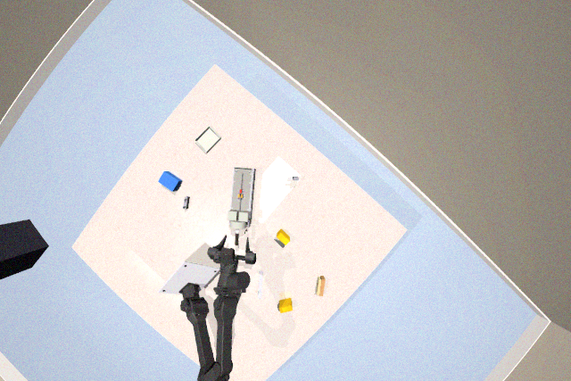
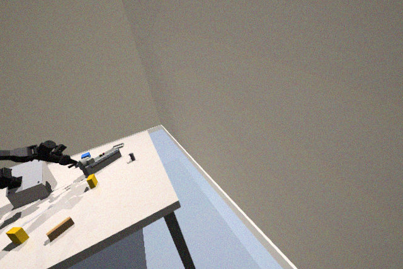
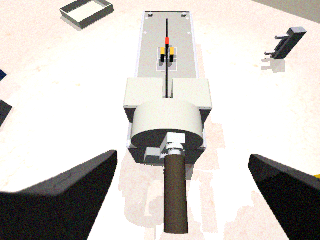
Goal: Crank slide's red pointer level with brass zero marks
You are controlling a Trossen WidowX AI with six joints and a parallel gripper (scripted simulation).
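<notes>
The crank is 3 cm below my gripper tip and 1 cm behind it. Also, from my gripper tip: blue block 41 cm to the left, 12 cm below, 11 cm behind; then dark brown crank handle 2 cm below, 2 cm behind, 1 cm to the right; then red pointer 13 cm to the left, 13 cm ahead, 5 cm below.
</notes>
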